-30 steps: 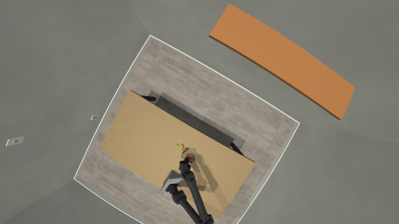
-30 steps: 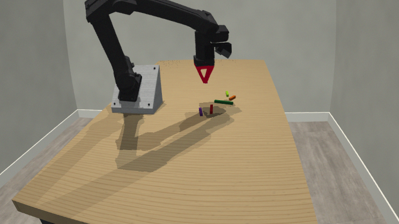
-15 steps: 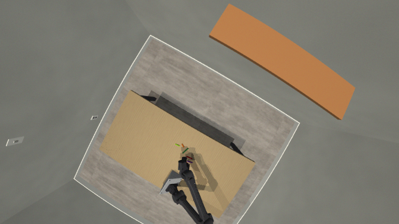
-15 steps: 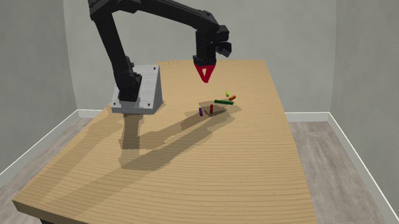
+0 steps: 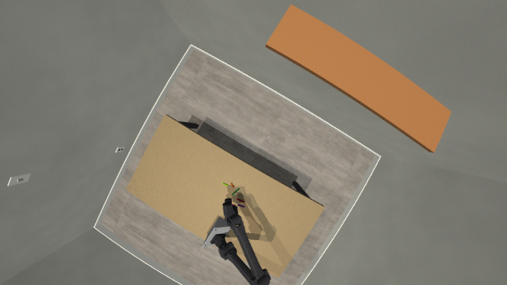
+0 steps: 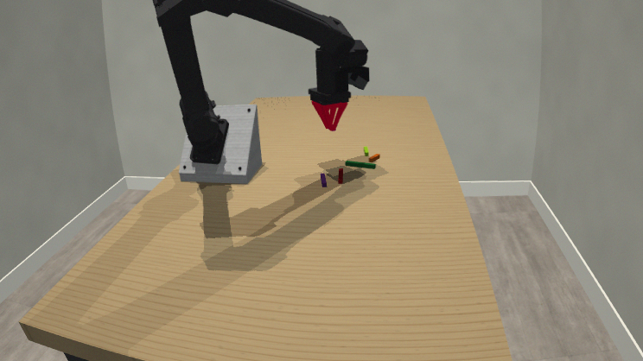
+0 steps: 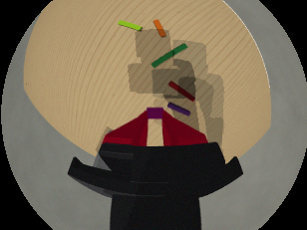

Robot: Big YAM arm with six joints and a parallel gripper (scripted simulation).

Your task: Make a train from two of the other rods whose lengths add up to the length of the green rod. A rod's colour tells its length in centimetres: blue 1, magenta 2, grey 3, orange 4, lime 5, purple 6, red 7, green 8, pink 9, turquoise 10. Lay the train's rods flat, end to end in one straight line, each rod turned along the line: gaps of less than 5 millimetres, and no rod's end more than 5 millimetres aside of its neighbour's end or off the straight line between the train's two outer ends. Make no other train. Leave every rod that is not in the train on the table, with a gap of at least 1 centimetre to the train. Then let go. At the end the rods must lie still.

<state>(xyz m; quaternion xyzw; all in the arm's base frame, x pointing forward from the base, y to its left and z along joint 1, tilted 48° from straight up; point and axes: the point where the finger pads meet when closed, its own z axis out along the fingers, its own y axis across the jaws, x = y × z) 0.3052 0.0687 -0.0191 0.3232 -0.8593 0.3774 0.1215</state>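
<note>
Now: hand 70 mm short of the lime rod, 130 mm to the right of it and 110 mm above it. The rest, counted from my hand: red rod: 30 mm ahead, 50 mm to the right, 110 mm below; then magenta rod: 10 mm below; then green rod: 70 mm ahead, 30 mm to the left, 110 mm below.
</note>
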